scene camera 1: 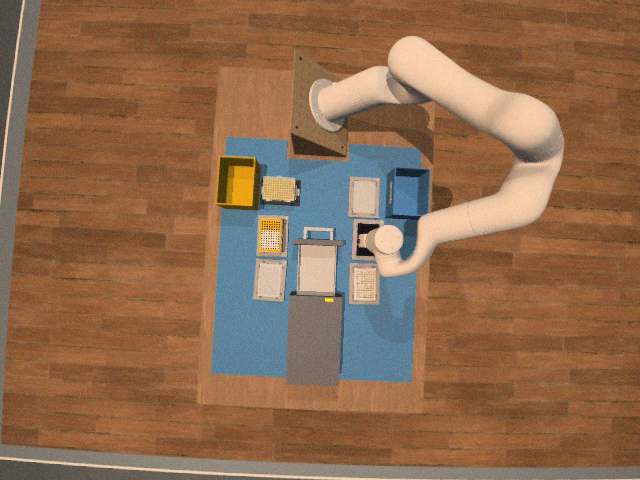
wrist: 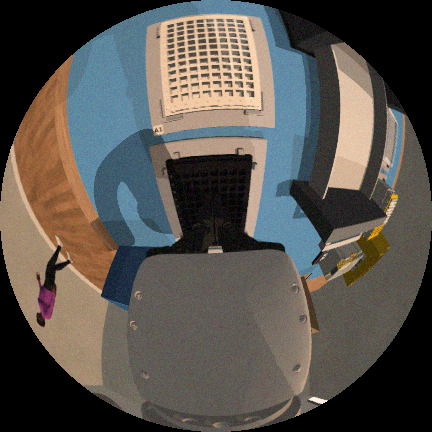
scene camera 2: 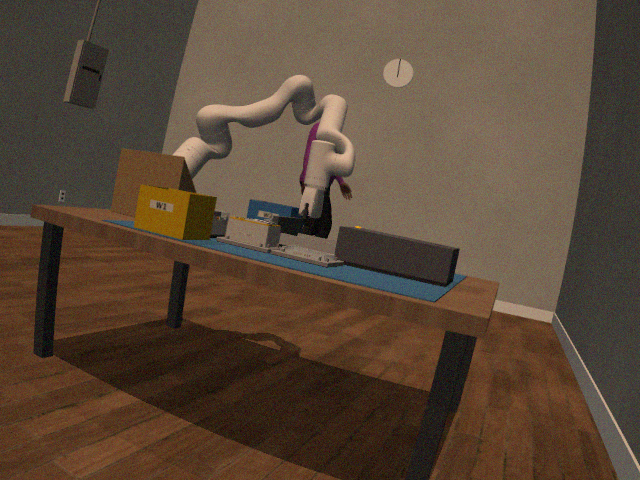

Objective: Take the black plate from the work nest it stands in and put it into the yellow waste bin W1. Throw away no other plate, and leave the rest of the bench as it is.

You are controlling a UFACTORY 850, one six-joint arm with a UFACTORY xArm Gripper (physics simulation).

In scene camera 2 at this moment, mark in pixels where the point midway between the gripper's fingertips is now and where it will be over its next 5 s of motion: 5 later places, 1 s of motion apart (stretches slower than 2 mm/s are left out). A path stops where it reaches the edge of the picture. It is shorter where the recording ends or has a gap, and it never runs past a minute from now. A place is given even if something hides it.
My gripper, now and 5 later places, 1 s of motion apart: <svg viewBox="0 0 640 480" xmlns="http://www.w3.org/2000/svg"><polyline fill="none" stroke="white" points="306,237 307,234 307,238 307,240 308,214 259,169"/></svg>
